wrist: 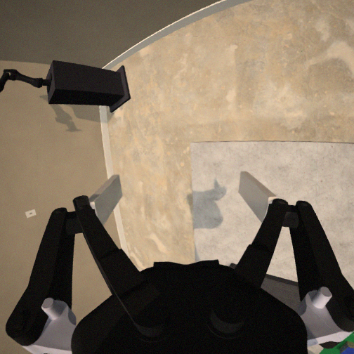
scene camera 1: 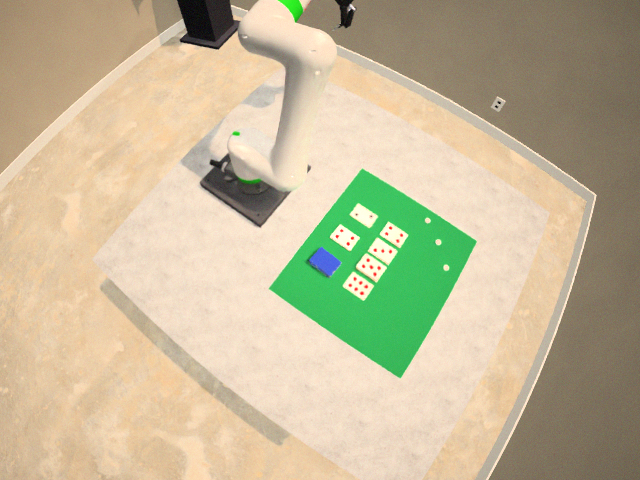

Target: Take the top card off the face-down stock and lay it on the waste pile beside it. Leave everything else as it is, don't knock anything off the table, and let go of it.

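Places are measured from the arm's base along level axes (x ahead, y left, z up), in metres.
Pixels of known places: gripper, fingertip midpoint: (scene camera 1: 323, 14); arm's base, link origin: (scene camera 1: 254, 178).
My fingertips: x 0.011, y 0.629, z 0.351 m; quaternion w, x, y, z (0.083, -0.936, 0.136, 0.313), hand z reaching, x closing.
Ahead of a thing's pixels: the offset from my fingertips to its middle. Level surfaces: height alone.
The face-down stock {0.352 m down, 0.369 m ahead, 0.824 m right} (scene camera 1: 325, 261) is a blue stack near the left edge of the green mat {0.377 m down} (scene camera 1: 398, 341). Beside it lies a face-up card with four red dots {0.372 m down, 0.395 m ahead, 0.708 m right} (scene camera 1: 344, 237), at the place of the waste pile; the two are apart. My gripper (scene camera 1: 345, 17) (wrist: 180, 183) is open and empty, raised high at the top of the scene view, far from the cards. In the wrist view its fingers stand wide apart over floor and wall. A sliver of the green mat (wrist: 345, 344) shows at that view's bottom right corner.
A two-dot card {0.375 m down, 0.428 m ahead, 0.597 m right} (scene camera 1: 363, 214) lies beyond the four-dot card. A row of face-up cards {0.372 m down, 0.540 m ahead, 0.701 m right} (scene camera 1: 383, 251) lies to the right, with small white discs {0.375 m down, 0.726 m ahead, 0.582 m right} (scene camera 1: 438, 241) farther right. The arm's dark base (scene camera 1: 258, 211) stands left of the mat. A black pedestal (scene camera 1: 207, 20) (wrist: 85, 84) stands by the wall.
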